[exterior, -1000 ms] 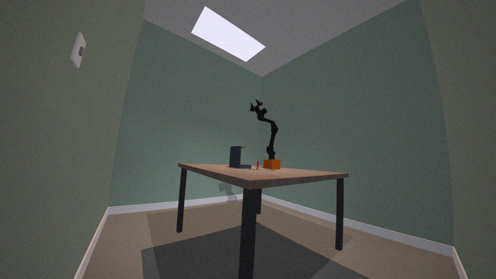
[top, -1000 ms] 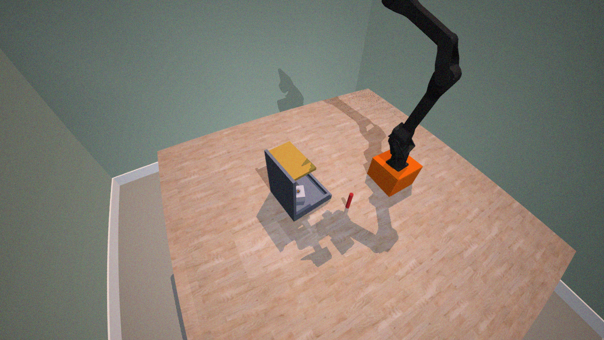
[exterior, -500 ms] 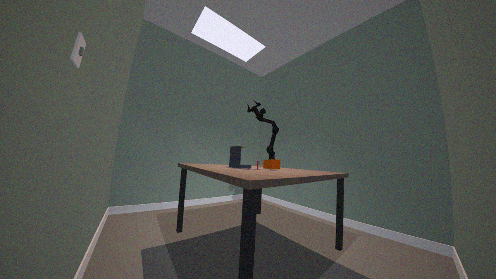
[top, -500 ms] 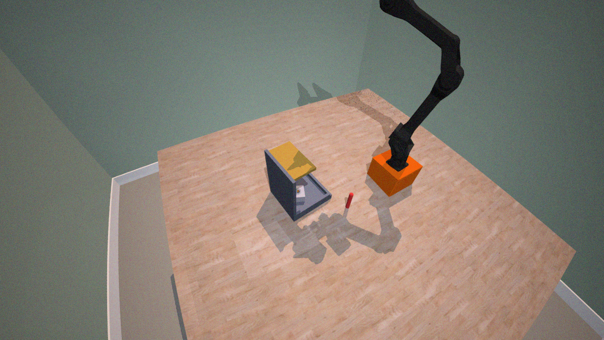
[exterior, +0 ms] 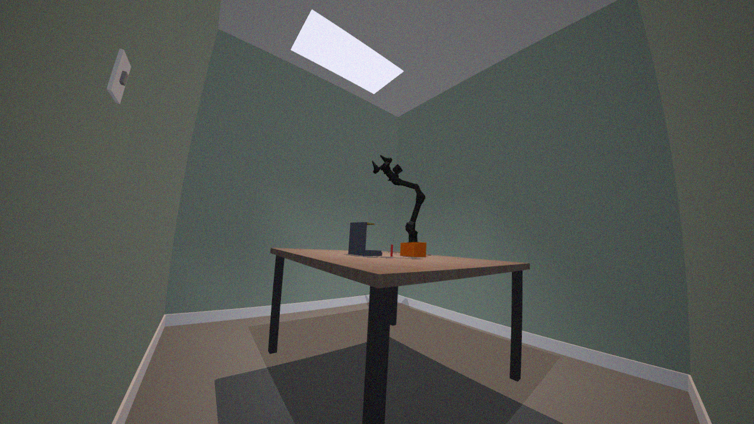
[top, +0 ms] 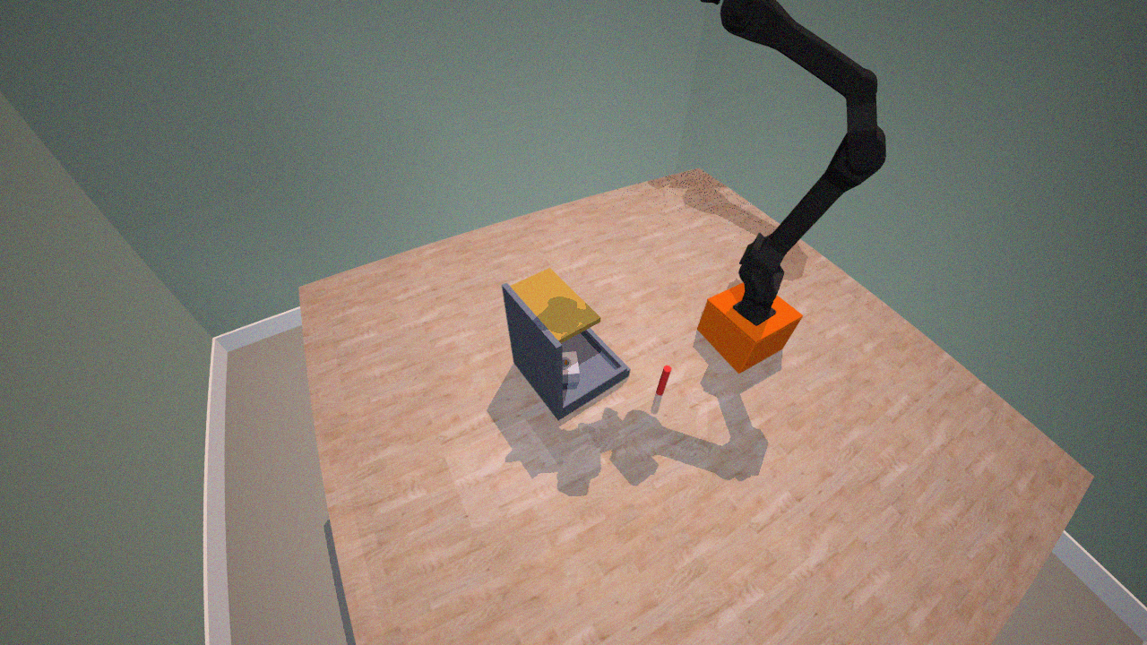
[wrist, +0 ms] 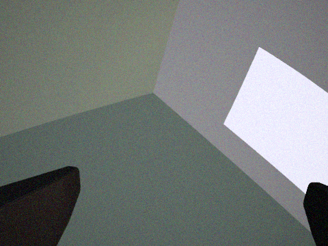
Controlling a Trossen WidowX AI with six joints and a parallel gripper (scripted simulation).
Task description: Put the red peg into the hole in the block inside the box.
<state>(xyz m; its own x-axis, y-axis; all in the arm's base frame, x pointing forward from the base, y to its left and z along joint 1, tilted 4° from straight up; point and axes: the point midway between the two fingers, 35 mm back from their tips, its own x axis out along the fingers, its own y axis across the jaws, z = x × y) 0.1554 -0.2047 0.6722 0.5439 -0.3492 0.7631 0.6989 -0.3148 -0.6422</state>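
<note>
My gripper tip is 740 mm above the red peg, 270 mm to the right of it and 50 mm short of it. Round my gripper tip: yellow roof (570 mm below, 200 mm ahead, 130 mm to the left).
</note>
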